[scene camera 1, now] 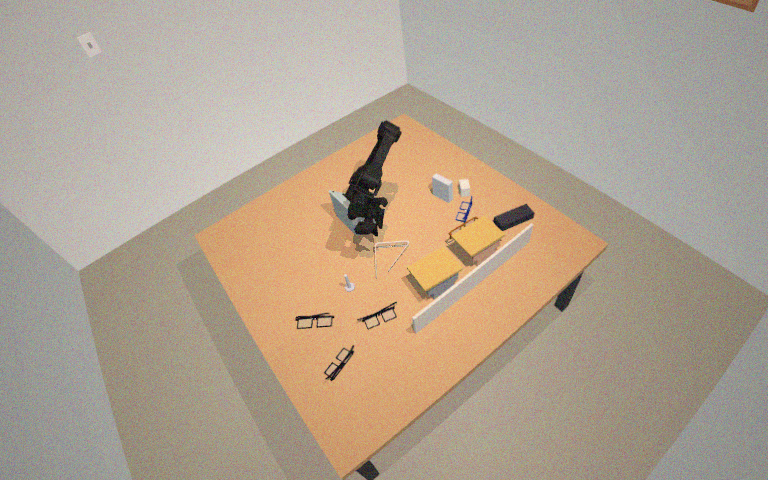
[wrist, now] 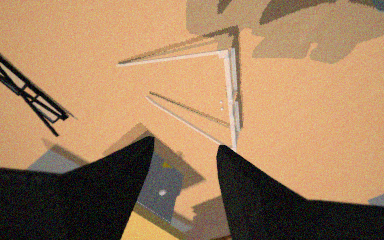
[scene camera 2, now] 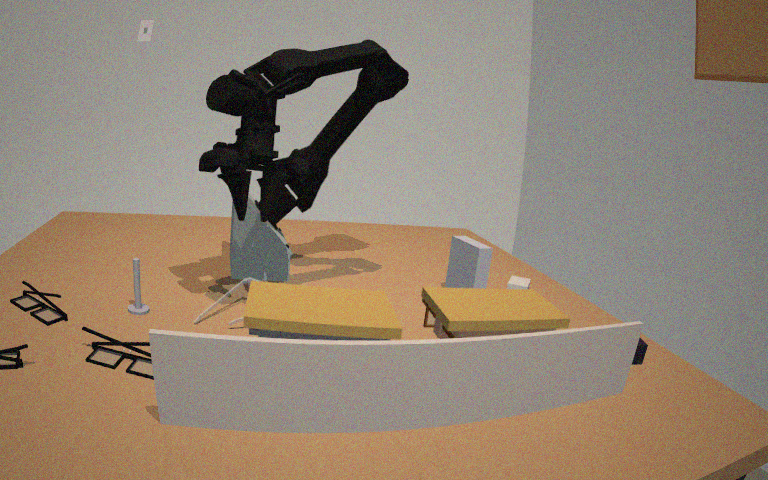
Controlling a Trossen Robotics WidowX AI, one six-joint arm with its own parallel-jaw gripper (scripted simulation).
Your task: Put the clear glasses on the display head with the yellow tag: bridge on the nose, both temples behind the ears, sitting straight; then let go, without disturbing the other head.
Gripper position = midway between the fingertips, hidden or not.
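My gripper point(scene camera 2: 252, 221) point(scene camera 1: 378, 232) point(wrist: 186, 147) is visible. A curved white panel point(scene camera 2: 260, 384) point(scene camera 1: 466, 284) point(wrist: 51, 162) is visible, as is a grey block point(scene camera 2: 469, 263).
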